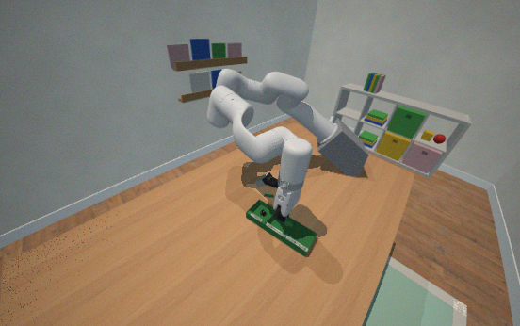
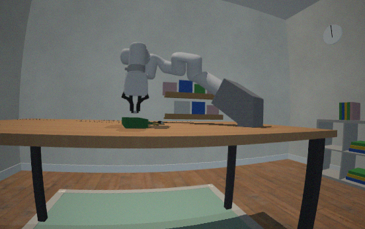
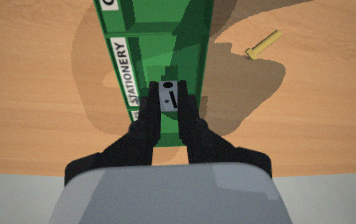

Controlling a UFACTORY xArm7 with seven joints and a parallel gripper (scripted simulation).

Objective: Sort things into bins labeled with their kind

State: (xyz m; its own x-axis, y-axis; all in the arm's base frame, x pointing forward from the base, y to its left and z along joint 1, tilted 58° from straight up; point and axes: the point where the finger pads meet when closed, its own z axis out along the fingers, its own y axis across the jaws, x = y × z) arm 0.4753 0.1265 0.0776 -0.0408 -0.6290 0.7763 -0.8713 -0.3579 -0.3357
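Right now the yellow piece is 10 cm behind my hand, 1 cm to the right of it and 7 cm below it. Round my hand: white-grey piece 1 cm below; then black die 8 cm to the right, 6 cm below; then green battery 10 cm behind, 12 cm to the right, 7 cm below.
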